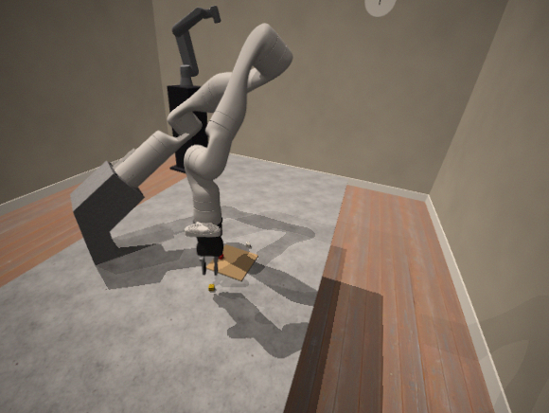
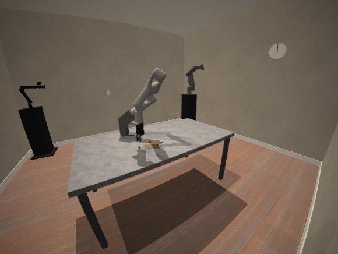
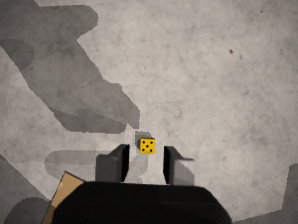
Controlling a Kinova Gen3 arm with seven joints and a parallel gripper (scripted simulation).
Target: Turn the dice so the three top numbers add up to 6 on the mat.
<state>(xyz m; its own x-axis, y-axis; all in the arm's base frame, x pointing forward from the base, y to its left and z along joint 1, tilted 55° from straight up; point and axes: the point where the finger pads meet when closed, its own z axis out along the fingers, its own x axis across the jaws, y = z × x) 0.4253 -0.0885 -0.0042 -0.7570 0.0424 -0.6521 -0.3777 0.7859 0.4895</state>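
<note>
Now: hand 80 mm above the yellow die. Round my hand: tan mat: 10 mm behind, 140 mm to the left, 90 mm below; then white die: 240 mm to the left, 80 mm below; then red die: 50 mm behind, 130 mm to the left, 80 mm below.
</note>
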